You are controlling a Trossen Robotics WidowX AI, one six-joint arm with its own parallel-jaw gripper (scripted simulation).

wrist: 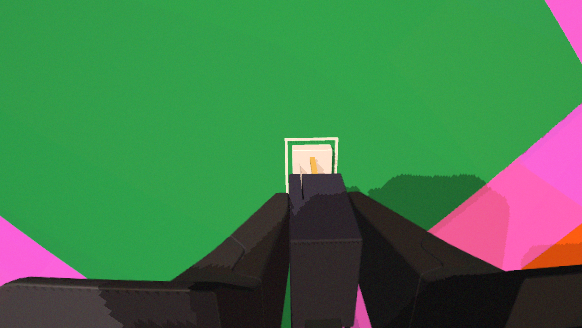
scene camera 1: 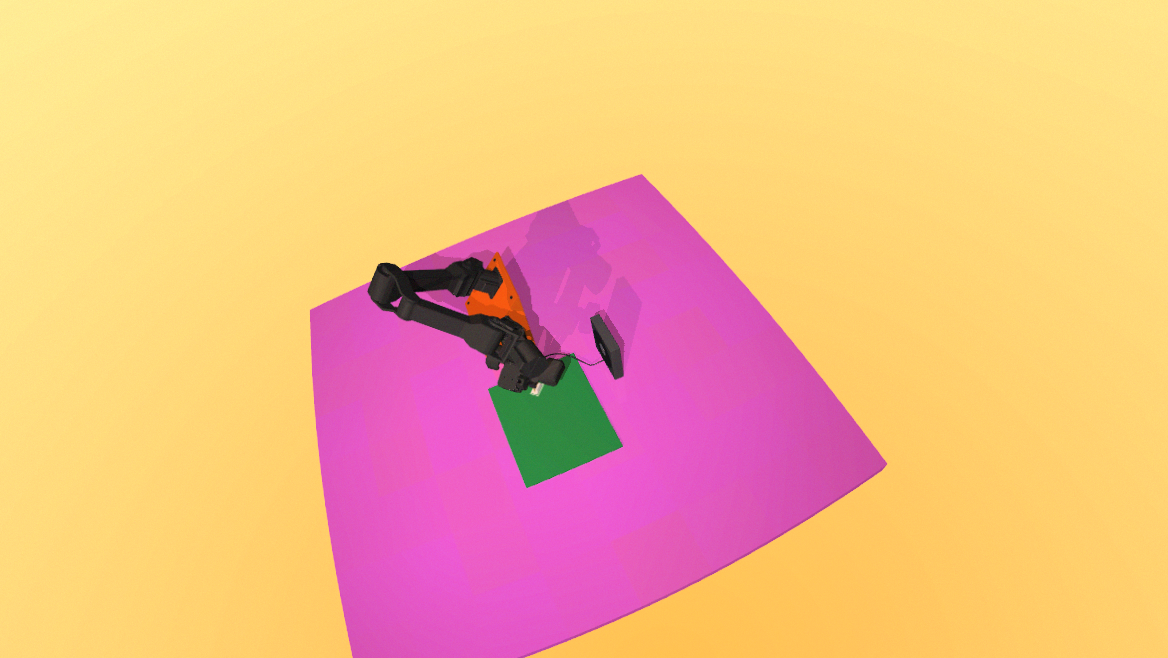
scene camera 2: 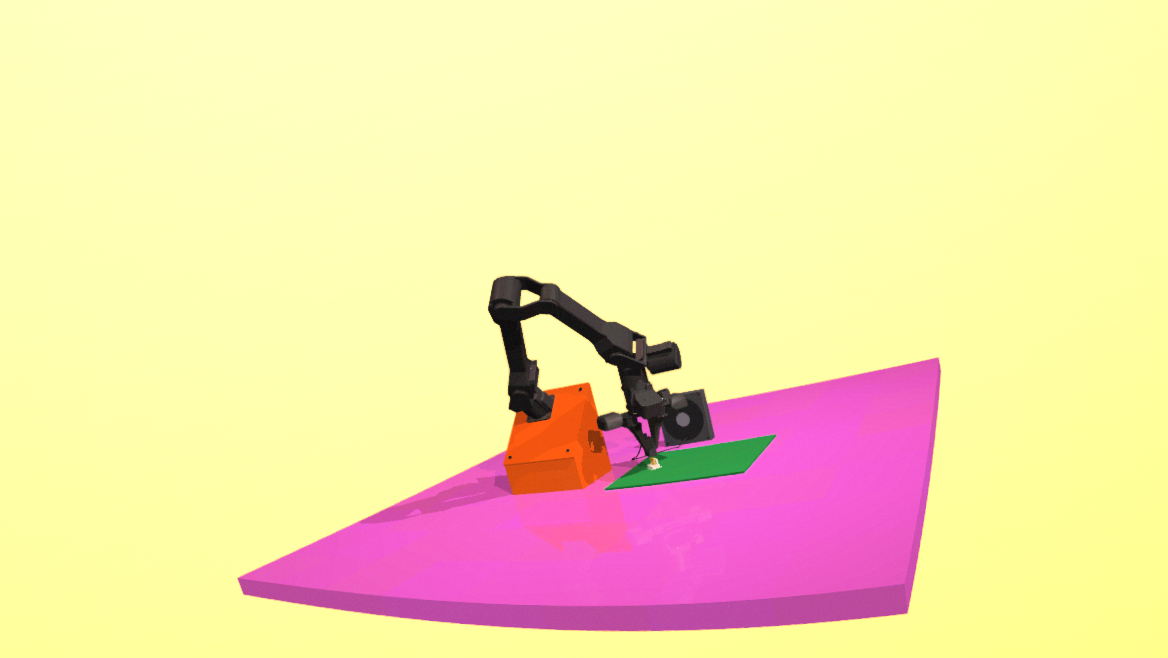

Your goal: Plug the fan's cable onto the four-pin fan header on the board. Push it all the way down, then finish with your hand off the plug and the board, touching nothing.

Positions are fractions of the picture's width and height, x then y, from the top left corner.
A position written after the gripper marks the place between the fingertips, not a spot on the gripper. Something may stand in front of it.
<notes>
In view: the gripper (scene camera 1: 0.46, 0.58) and a white-framed fan header (wrist: 0.52, 0.47).
The gripper is seen too in the wrist view (wrist: 0.55, 0.63).
</notes>
